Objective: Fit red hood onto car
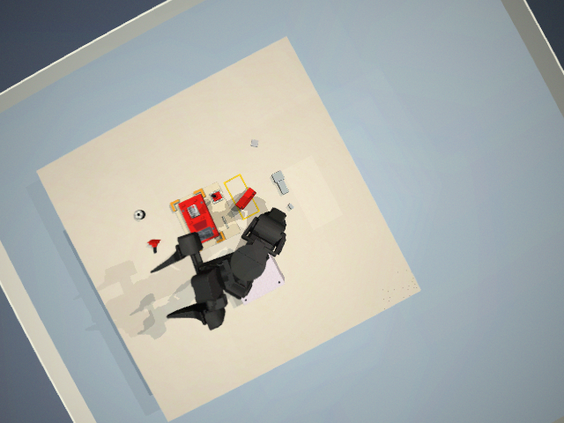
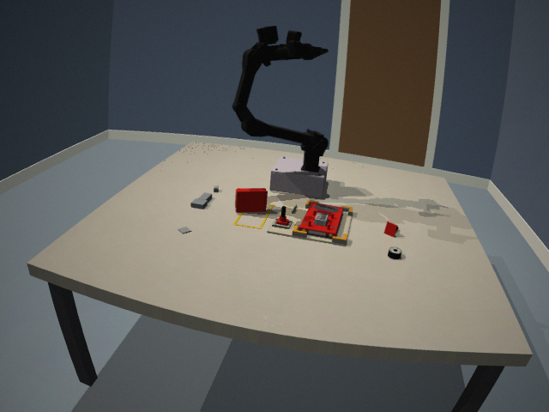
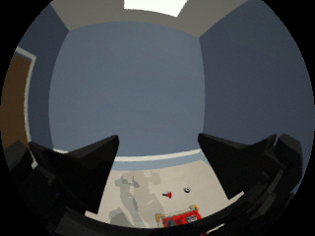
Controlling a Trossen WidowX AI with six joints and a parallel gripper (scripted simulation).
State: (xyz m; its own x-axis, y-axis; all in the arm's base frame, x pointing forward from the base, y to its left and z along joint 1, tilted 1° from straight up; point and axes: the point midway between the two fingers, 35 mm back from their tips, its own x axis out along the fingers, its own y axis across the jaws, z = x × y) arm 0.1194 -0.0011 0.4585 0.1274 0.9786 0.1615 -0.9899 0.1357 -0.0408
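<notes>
Now: gripper tip 160 mm short of the red hood, 170 mm to the left of it and 500 mm above it. The rest, counted from my gripper tip: grey engine block: 210 mm ahead, 60 mm to the left, 510 mm below; black wheel: 310 mm ahead, 290 mm to the left, 530 mm below.
</notes>
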